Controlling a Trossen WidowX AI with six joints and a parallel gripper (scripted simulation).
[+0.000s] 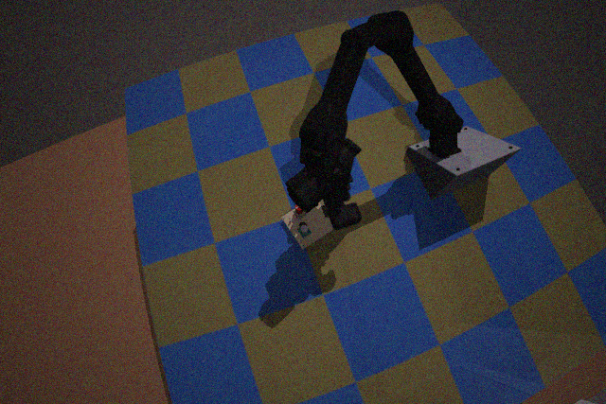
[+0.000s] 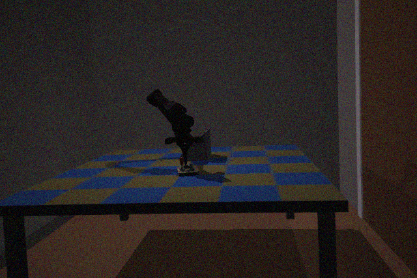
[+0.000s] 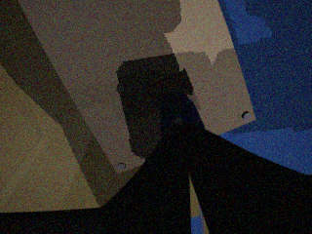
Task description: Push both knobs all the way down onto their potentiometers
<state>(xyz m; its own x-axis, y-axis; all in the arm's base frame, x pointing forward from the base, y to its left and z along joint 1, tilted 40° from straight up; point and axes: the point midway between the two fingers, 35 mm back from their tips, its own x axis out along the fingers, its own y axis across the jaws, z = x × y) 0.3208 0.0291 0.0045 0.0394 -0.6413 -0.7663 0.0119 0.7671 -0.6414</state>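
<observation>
The blue knob is 10 mm below my gripper tip. From my gripper tip the other things lie so: red knob 80 mm ahead.
</observation>
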